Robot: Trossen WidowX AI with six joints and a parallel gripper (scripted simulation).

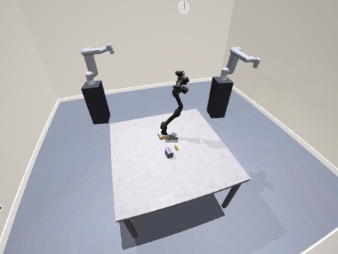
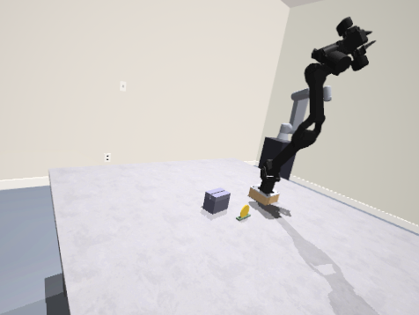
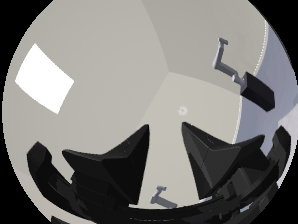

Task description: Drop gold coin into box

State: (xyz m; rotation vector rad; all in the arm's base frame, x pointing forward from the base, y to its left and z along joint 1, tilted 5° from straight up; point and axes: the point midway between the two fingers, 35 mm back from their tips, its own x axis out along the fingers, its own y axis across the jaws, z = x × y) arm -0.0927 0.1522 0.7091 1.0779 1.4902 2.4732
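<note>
Right now the coin is 74 cm below my gripper tip, 34 cm ahead of it and 11 cm to the right of it.
</note>
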